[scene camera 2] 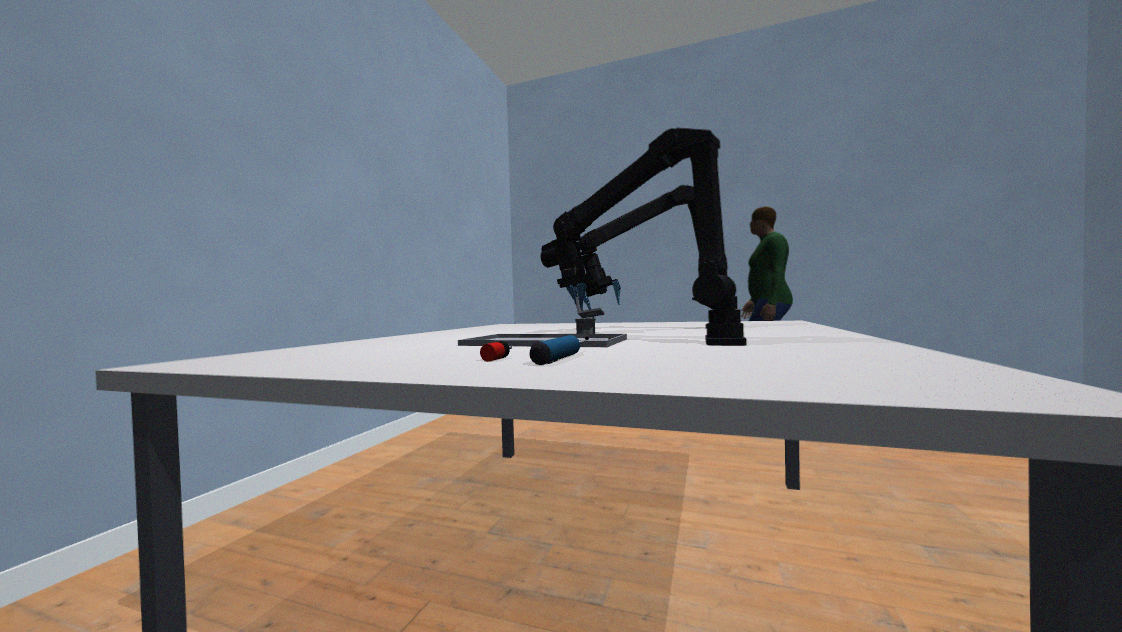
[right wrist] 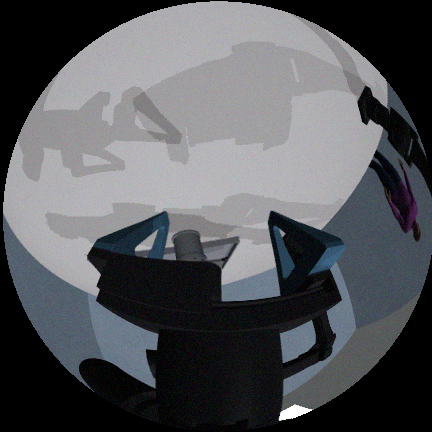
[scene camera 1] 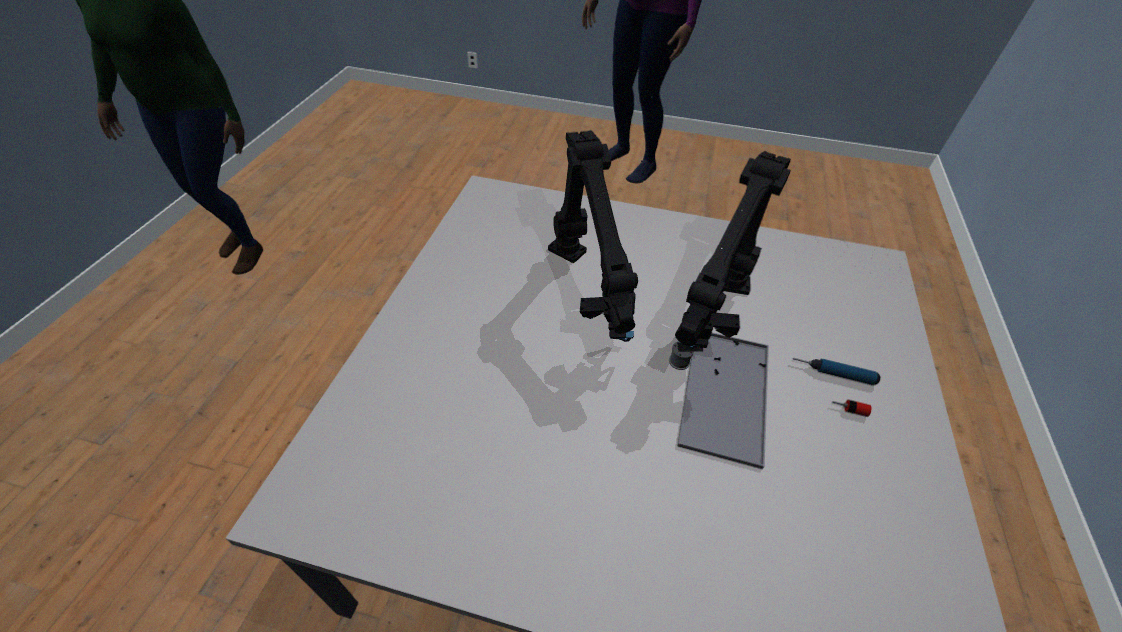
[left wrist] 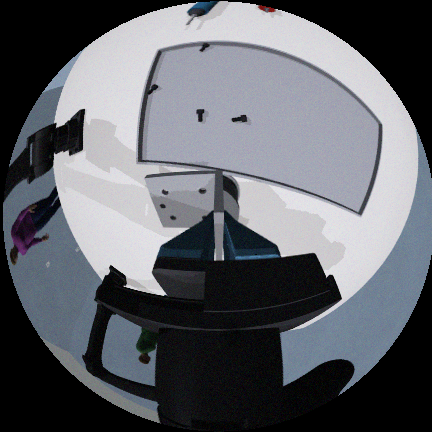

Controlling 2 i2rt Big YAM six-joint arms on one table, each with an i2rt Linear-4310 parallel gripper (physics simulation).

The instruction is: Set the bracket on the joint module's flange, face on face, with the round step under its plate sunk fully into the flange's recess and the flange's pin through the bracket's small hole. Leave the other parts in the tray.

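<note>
The bracket is a light grey plate with several small holes and a thin upright wall. My left gripper is shut on that wall, its blue fingers pressed to both sides. The plate lies over the round grey joint module, which stands on the table just outside the tray's near corner. I cannot tell whether the step and pin are seated. My right gripper is open and empty, hovering above the table to the left of the module. In its wrist view the module shows behind its left finger.
The grey tray holds several small black screws near its far end. A blue screwdriver and a short red one lie on the table right of the tray. Two people stand on the floor beyond the table.
</note>
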